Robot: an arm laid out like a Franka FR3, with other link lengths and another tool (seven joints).
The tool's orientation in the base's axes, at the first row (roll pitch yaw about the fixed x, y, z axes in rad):
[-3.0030, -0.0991, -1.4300]
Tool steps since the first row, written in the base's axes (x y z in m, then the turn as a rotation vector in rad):
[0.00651, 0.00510, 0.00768, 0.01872, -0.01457, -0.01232]
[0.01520, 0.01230, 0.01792, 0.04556, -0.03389, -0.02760]
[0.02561, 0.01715, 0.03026, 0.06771, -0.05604, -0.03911]
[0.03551, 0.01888, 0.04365, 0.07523, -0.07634, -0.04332]
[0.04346, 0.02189, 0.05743, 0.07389, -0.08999, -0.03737]
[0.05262, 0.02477, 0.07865, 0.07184, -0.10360, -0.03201]
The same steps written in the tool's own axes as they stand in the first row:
[-0.00336, -0.00820, -0.00698, 0.01575, -0.01441, 0.01609]
[-0.00822, -0.01922, -0.01633, 0.03702, -0.03563, 0.03669]
[-0.01033, -0.03184, -0.02730, 0.06080, -0.05234, 0.05309]
[-0.00932, -0.04363, -0.03914, 0.08143, -0.05603, 0.05995]
[-0.00982, -0.05377, -0.05176, 0.09528, -0.05345, 0.05494]
[-0.00928, -0.06609, -0.07152, 0.10894, -0.05011, 0.05040]

